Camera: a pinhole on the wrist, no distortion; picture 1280 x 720 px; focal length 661.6 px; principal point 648.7 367.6 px. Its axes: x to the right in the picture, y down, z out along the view. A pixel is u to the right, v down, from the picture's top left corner.
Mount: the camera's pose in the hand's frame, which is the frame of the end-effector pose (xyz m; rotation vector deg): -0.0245 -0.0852 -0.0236 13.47 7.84 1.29
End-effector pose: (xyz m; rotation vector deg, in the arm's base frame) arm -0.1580 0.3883 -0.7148 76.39 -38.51 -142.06
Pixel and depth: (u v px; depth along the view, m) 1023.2 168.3 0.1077
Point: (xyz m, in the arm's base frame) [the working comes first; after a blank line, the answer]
In the camera's frame: 0.0610 -0.0324 0.1077

-0.2397 0.5051 -0.7911
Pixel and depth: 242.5 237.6 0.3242
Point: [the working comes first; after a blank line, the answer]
In the camera's frame: -0.1990 -0.0637 0.3242

-0.3107 0.7445 -0.5606
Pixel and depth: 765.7 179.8 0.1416
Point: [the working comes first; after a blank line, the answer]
In the camera's frame: 0.0250 -0.0402 0.1416

-0.2524 0.5425 -0.7603
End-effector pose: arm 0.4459 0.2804 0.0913 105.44 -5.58 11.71
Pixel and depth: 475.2 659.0 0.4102
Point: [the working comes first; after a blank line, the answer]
In the camera's frame: -0.1076 0.1807 0.4102

0.4114 -0.1313 -0.0439
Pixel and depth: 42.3 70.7 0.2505
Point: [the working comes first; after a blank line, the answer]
In the camera's frame: -0.2296 -0.1124 0.2505

0.2983 0.1309 -0.2554
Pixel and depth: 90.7 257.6 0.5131
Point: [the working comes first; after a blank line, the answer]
In the camera's frame: -0.4328 -0.0853 0.5131

0.1691 -0.1388 -0.4021
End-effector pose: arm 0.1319 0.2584 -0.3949 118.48 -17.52 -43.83
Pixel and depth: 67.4 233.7 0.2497
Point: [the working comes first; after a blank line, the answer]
In the camera's frame: -0.2194 -0.0505 0.2497

-0.1888 0.3186 -0.5720
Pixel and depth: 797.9 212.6 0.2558
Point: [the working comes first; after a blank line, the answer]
In the camera's frame: 0.0577 -0.0599 0.2558

0.0464 0.2088 -0.6696
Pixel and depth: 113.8 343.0 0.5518
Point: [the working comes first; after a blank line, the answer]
In the camera's frame: -0.4461 -0.0205 0.5518

-0.5392 0.2178 -0.6753
